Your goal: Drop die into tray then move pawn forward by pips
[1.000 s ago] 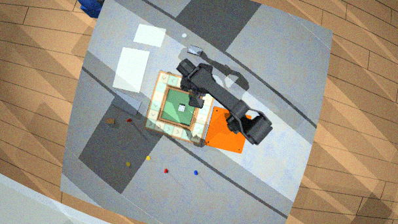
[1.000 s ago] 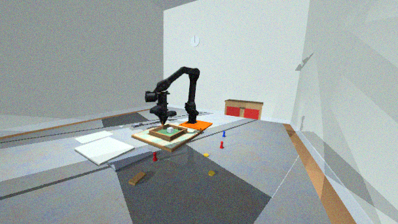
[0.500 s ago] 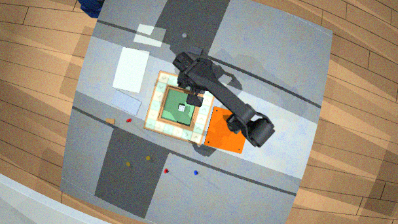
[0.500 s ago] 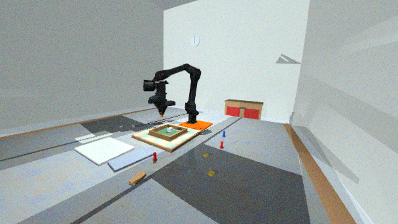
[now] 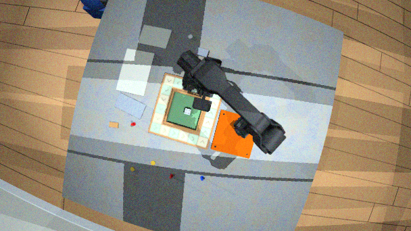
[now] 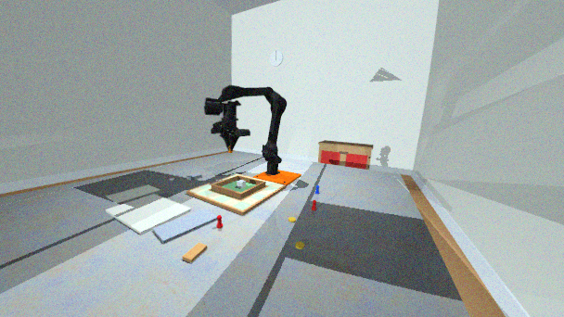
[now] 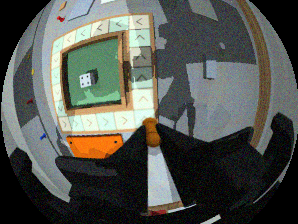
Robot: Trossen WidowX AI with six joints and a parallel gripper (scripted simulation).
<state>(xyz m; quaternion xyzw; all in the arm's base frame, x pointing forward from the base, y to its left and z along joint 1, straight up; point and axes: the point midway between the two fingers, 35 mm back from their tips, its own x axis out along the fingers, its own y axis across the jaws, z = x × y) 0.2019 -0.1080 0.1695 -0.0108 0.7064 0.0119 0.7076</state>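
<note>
My gripper tip is now 120 mm above the white die, 110 mm to the right of it and 60 mm short of it. From my gripper tip the other things lie so: green dice tray: 140 mm below, 110 mm to the left, 70 mm ahead; then orange pawn: 10 mm above; then grey tile: 170 mm to the right, 140 mm below, 70 mm ahead.
</note>
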